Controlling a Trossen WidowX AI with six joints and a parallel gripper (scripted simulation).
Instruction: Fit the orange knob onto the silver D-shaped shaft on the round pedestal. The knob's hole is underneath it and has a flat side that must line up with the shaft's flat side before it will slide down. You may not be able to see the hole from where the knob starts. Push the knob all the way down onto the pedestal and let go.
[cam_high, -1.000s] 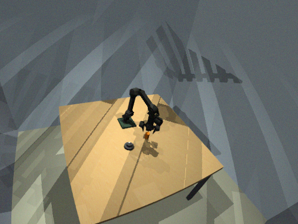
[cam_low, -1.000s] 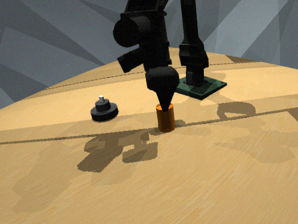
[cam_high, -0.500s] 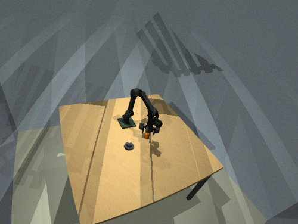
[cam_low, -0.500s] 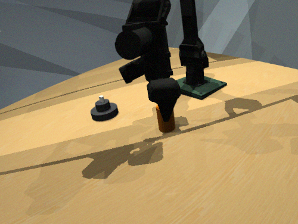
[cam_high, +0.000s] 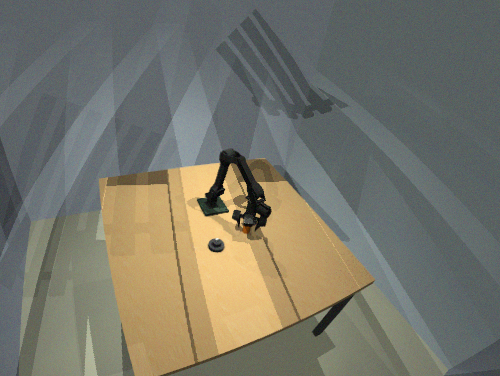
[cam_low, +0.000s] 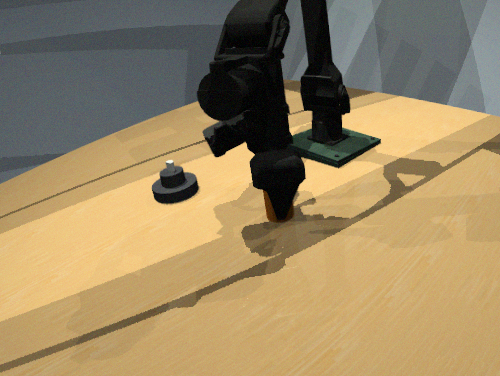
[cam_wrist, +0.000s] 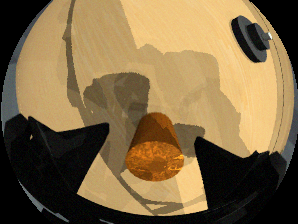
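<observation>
Right now my gripper tip is 20 mm below the orange knob. From my gripper tip the other things lie so: round pedestal 210 mm to the right, 40 mm ahead, 10 mm above.
</observation>
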